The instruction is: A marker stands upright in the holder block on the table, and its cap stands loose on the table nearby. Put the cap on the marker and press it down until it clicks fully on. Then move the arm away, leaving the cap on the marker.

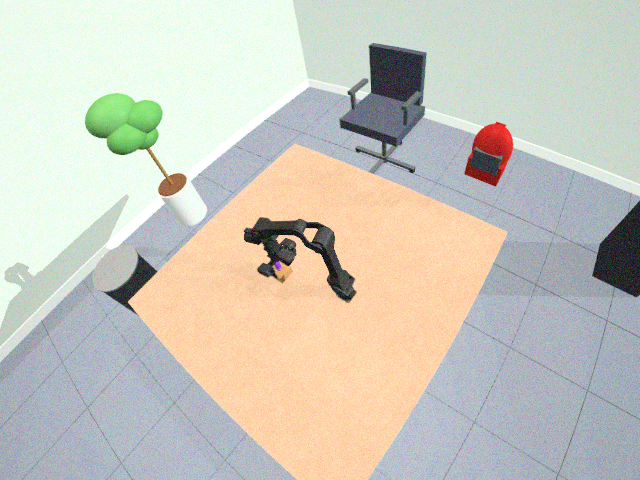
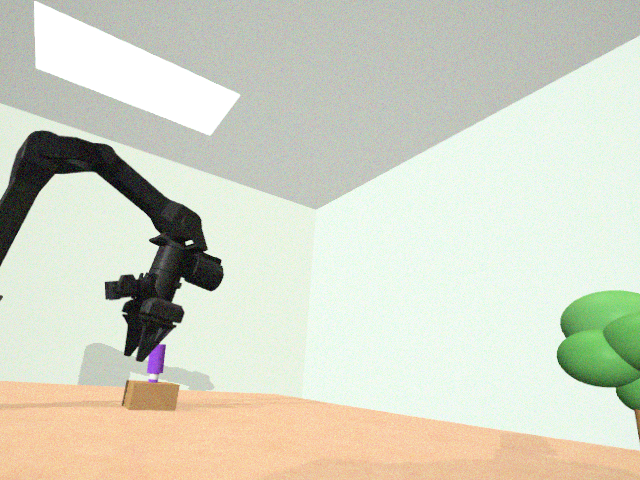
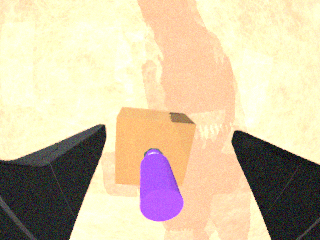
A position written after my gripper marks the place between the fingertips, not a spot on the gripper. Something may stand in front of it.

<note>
I see my gripper (image 2: 132,358), a purple cap (image 3: 160,200) and a tan holder block (image 2: 136,396).
My gripper shows as well in image 1 (image 1: 283,269) and in image 3 (image 3: 171,133). The tan holder block also shows in image 3 (image 3: 131,113).
</note>
